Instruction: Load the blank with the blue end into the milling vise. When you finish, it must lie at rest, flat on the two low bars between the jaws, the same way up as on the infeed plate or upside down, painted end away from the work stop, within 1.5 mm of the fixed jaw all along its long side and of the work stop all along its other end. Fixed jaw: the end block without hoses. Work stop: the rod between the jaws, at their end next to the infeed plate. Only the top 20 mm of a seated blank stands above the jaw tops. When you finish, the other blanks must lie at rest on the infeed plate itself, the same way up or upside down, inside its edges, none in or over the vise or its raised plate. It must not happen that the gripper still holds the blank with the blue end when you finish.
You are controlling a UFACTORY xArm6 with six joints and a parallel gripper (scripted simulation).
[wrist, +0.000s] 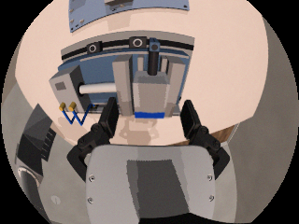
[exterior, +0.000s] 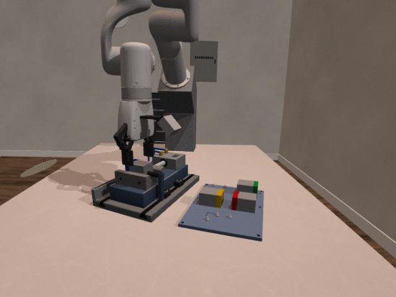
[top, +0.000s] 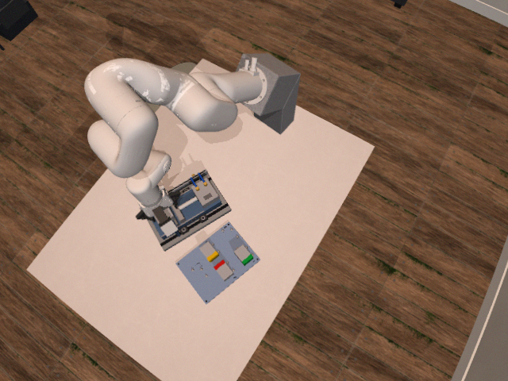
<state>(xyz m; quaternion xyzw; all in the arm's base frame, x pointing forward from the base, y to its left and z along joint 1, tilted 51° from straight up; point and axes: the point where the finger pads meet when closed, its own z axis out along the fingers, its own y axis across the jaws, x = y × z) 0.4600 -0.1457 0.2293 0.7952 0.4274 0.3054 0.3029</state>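
The blue-ended blank lies 30 mm below my hand. Round my hand: fixed jaw 50 mm below, 20 mm to the right, 20 mm ahead; work stop post 70 mm below, 50 mm to the left, 50 mm ahead; vise 90 mm below, 50 mm to the left, 50 mm behind.
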